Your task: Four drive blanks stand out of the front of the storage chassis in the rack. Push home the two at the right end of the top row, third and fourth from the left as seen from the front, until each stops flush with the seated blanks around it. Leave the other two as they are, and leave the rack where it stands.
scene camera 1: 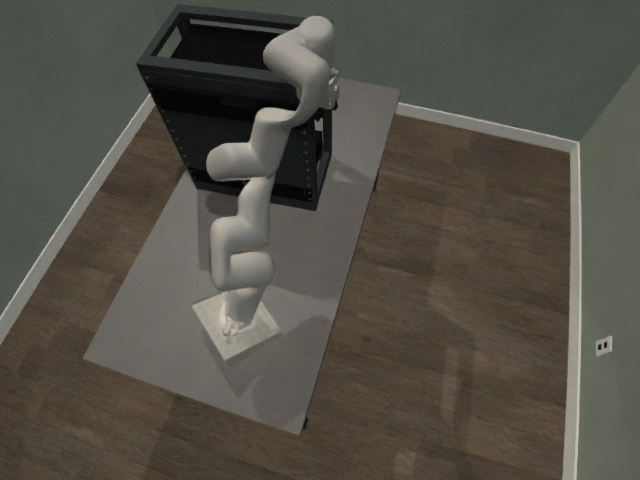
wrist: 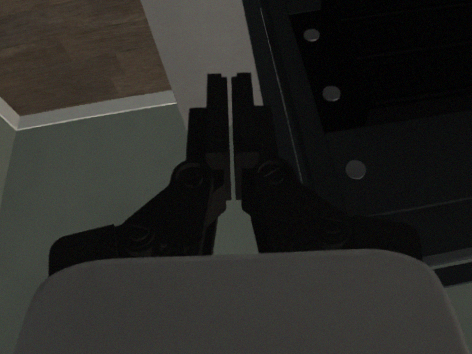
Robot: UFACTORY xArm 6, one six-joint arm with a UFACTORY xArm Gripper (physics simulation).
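Note:
The dark rack stands upright at the back of the grey table. In the wrist view its side post runs down just right of my fingers. The black front of a unit in the rack, perhaps the storage chassis, fills the upper right of the wrist view. It is too dark to make out any drive blank, standing out or seated. My gripper is shut and empty. Its tips show against the table strip beside the rack's post. In scene camera 1 the gripper is largely hidden behind the arm, near the rack's right upper corner.
The grey table carries the rack and the arm's square base plate. Round silver screw heads line the rack's post. The arm reaches across the rack's near side. Green walls stand behind.

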